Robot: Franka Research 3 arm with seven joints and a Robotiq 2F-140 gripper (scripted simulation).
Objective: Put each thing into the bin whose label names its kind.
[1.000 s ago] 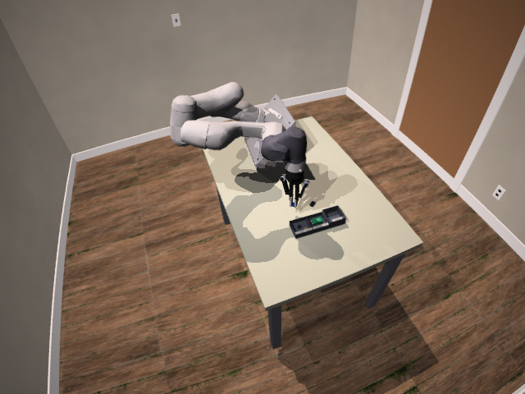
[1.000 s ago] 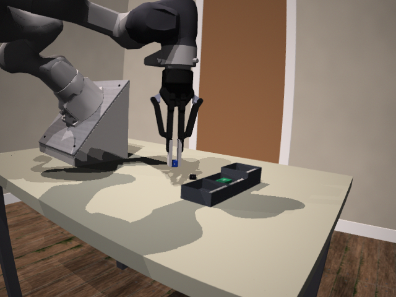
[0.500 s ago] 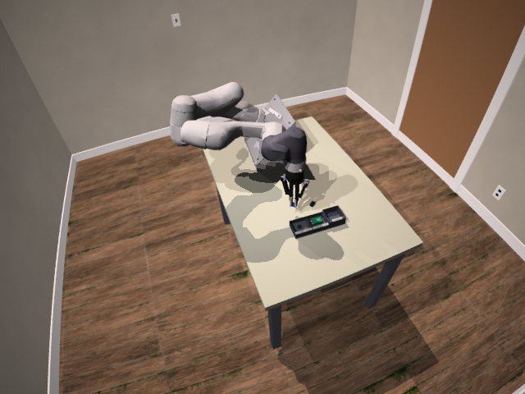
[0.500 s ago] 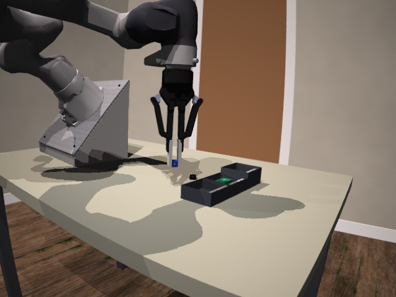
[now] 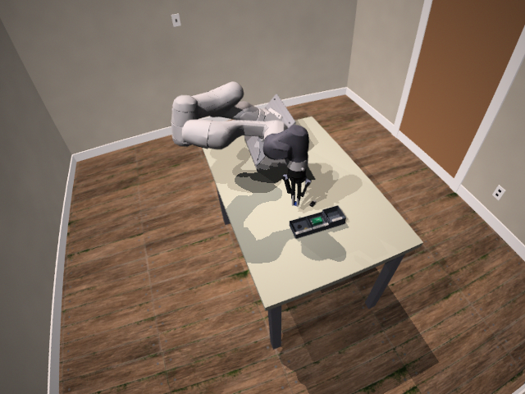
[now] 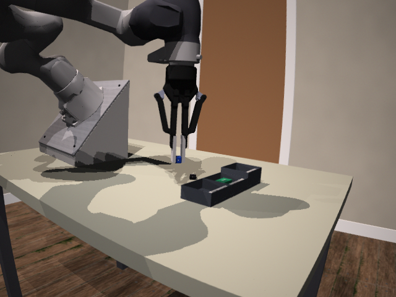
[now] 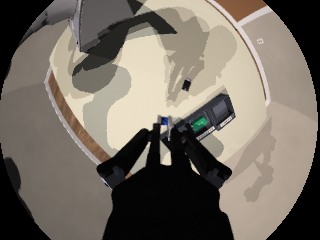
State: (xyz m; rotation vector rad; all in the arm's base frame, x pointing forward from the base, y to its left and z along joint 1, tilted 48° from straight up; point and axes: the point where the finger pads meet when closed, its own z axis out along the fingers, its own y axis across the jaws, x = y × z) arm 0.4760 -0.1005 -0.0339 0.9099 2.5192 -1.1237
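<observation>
My gripper is now 10 cm short of the joined bins, 7 cm to the right of it and 8 cm above it. Round my hand: green block: 9 cm ahead, 7 cm to the left, 9 cm below; then tan ring: 11 cm ahead, 1 cm to the left, 9 cm below; then small blue cube: 3 cm below.
</observation>
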